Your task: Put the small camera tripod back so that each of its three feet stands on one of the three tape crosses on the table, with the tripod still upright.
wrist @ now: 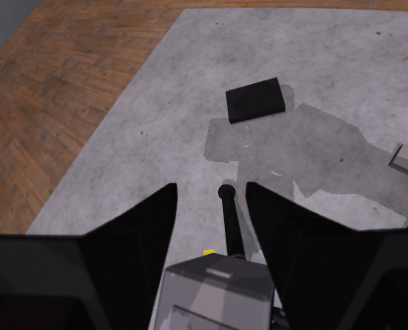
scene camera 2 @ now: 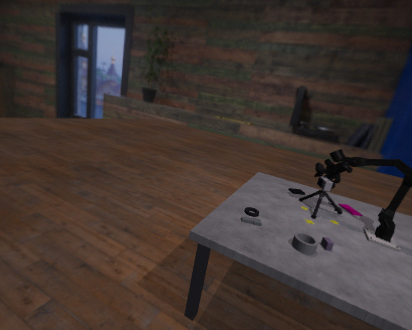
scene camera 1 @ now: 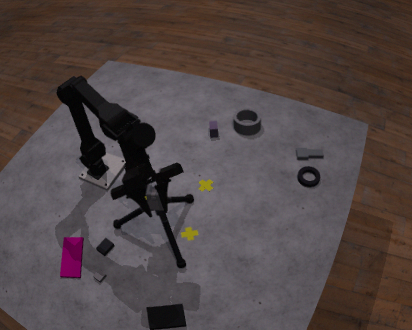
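Pixels of known places: gripper, between the fingertips: (wrist: pixel 211 189) (scene camera 2: pixel 316 177) (scene camera 1: pixel 158 214); arm's base, origin of its link: (scene camera 2: pixel 382 237) (scene camera 1: pixel 97 170).
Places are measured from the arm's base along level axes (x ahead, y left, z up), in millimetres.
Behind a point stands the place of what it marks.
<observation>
The black camera tripod (scene camera 1: pixel 171 237) @(z 64, x 414, y -109 mm) (scene camera 2: pixel 318 204) @(z 60, x 342, y 16 mm) (wrist: pixel 231 225) @(z 68, x 409, y -108 mm) stands upright on spread legs, with a grey block head (scene camera 1: pixel 154 202) @(z 184, x 374, y -101 mm) (scene camera 2: pixel 326 184) @(z 190, x 337, y -4 mm) (wrist: pixel 215 295) @(z 212, x 371, y -97 mm). My gripper (scene camera 1: pixel 156 207) @(z 186, x 407, y -127 mm) (scene camera 2: pixel 327 179) (wrist: pixel 211 189) @(z 186, x 407, y -127 mm) reaches down over it and is shut on that head, one finger on each side. Yellow tape crosses lie at the right (scene camera 1: pixel 205 185) @(z -13, x 351, y 147 mm), at the front (scene camera 1: pixel 189 233) @(z -12, x 414, y -33 mm) and, mostly hidden behind the tripod, at the back (scene camera 1: pixel 146 198). All three crosses show in scene camera 2 (scene camera 2: pixel 304 208) @(z -13, x 413, y -29 mm) (scene camera 2: pixel 309 221) @(z -10, x 353, y 150 mm) (scene camera 2: pixel 334 222) @(z -13, x 232, y 13 mm). The visible feet are beside the crosses, off them.
A black box (scene camera 1: pixel 166 316) @(z 2, x 527, y -309 mm) (wrist: pixel 256 100) @(z 2, x 516, y -308 mm) lies beyond the front foot. A magenta slab (scene camera 1: pixel 72 257) @(z -6, x 166, y -323 mm) (scene camera 2: pixel 350 209) @(z -5, x 158, y -318 mm) and a small black block (scene camera 1: pixel 105 246) @(z 2, x 236, y -224 mm) lie left. A grey ring-shaped bowl (scene camera 1: pixel 247 123) @(z 36, x 348, y 425 mm), purple block (scene camera 1: pixel 213 129) @(z 24, x 255, y 348 mm), black ring (scene camera 1: pixel 300 176) @(z 2, x 607, y 323 mm) and grey bar (scene camera 1: pixel 310 154) @(z 2, x 598, y 436 mm) lie right.
</observation>
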